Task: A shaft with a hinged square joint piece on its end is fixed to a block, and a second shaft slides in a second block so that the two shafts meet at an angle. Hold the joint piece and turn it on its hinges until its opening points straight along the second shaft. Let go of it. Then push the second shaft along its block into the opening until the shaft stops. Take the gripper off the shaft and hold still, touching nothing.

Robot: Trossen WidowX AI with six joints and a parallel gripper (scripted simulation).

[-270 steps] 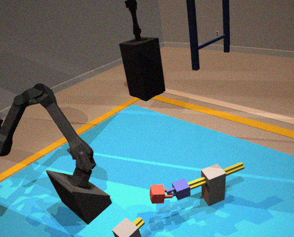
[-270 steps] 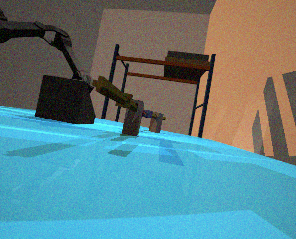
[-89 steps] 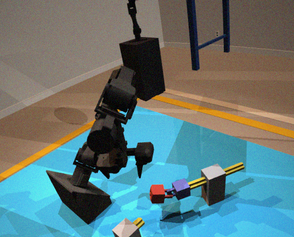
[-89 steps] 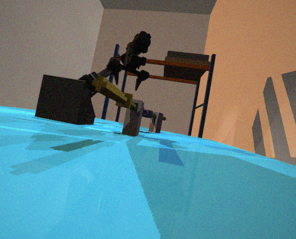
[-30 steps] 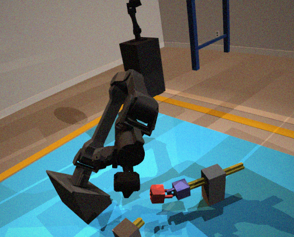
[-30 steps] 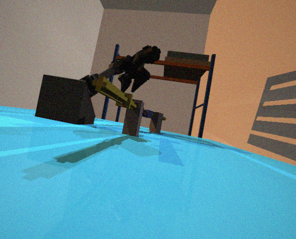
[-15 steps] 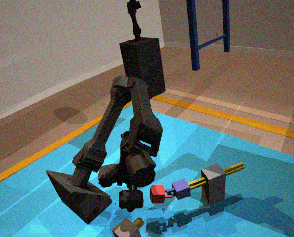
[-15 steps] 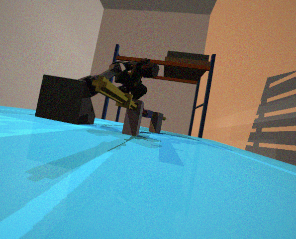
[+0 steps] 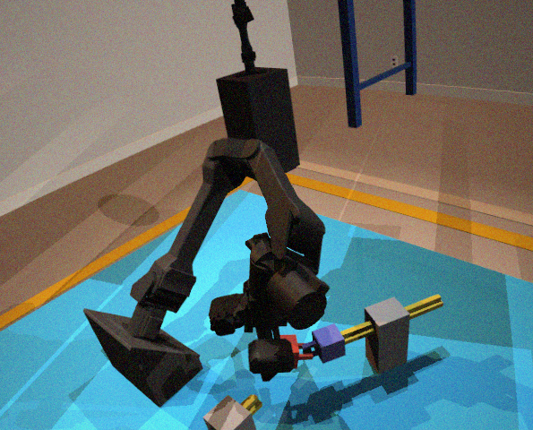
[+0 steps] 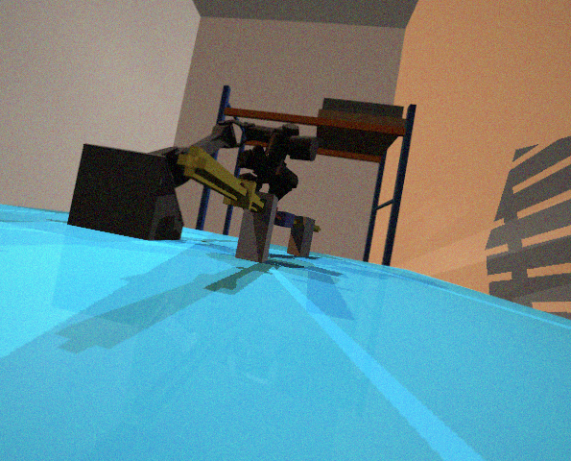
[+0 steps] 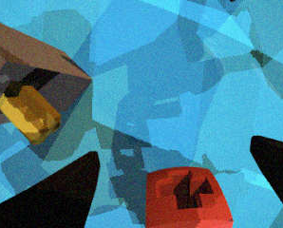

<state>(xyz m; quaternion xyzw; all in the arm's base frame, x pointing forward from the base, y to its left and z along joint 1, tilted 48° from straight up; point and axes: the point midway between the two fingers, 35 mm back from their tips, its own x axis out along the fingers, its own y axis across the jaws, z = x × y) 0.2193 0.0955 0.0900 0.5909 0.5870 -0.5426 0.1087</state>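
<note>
Right now my gripper tip is 2 cm short of the red square joint piece and 4 cm to the right of it.
</note>
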